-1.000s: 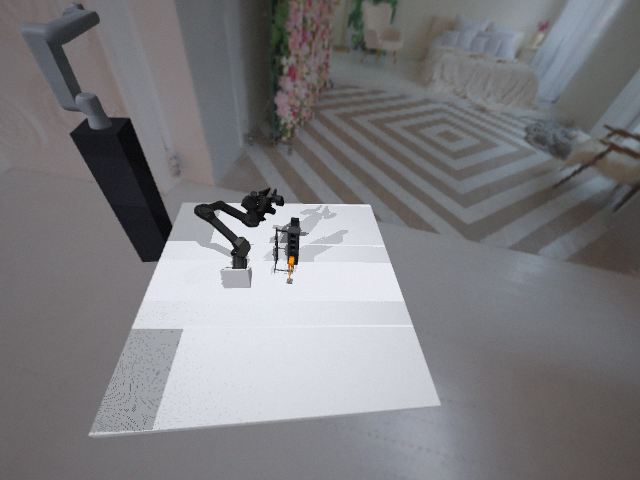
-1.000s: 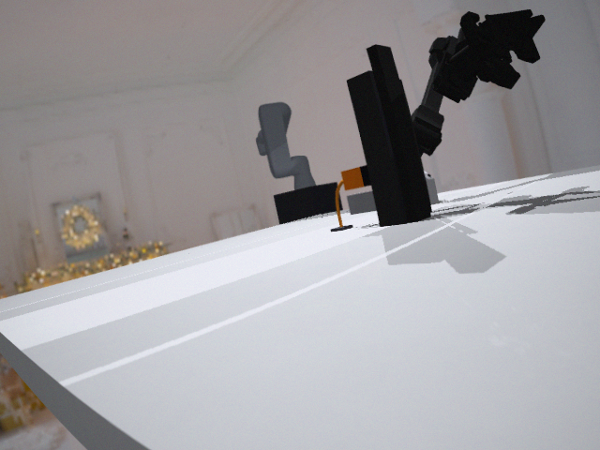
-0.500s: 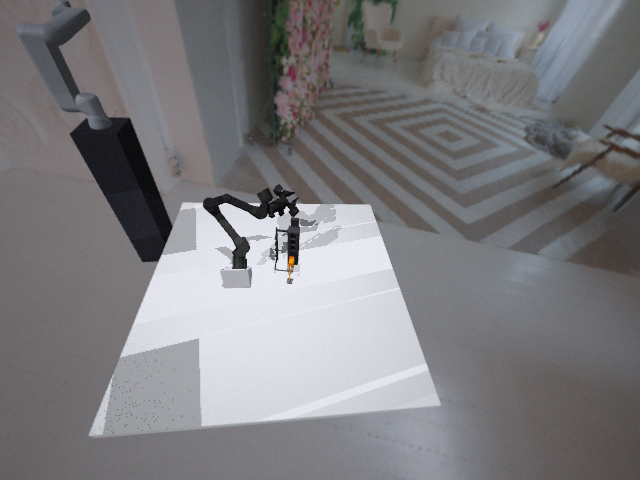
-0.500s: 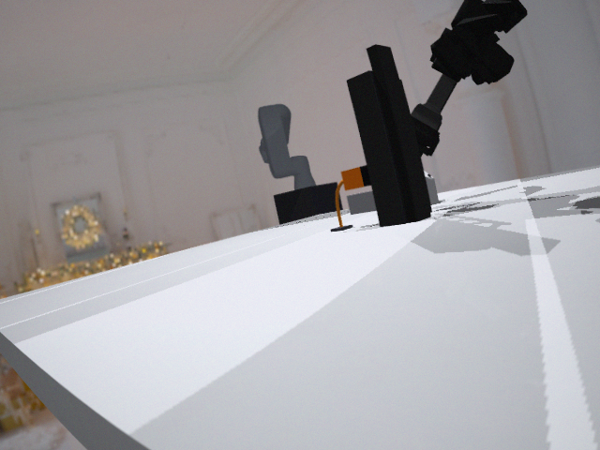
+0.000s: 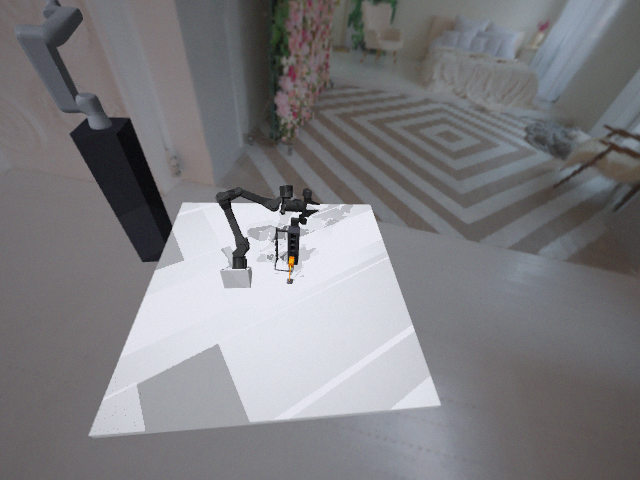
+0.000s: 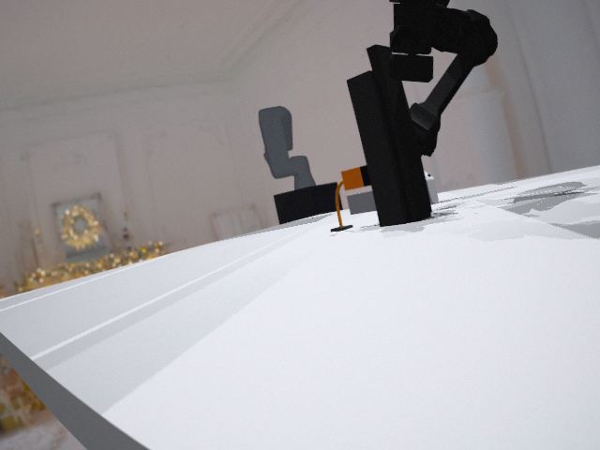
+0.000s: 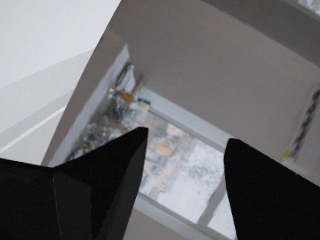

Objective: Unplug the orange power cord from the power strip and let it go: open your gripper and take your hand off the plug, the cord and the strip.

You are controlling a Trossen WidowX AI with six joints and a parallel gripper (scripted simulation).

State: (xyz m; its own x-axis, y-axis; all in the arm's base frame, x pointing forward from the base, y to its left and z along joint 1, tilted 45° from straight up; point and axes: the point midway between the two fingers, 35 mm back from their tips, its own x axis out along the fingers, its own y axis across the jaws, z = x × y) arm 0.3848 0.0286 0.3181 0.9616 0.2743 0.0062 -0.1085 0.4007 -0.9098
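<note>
My gripper tip is 200 mm to the left of the orange plug, 180 mm above it and 160 mm past it. The rest, counted from my gripper tip: dark foot (280 mm to the right, 270 mm below, 180 mm behind).
</note>
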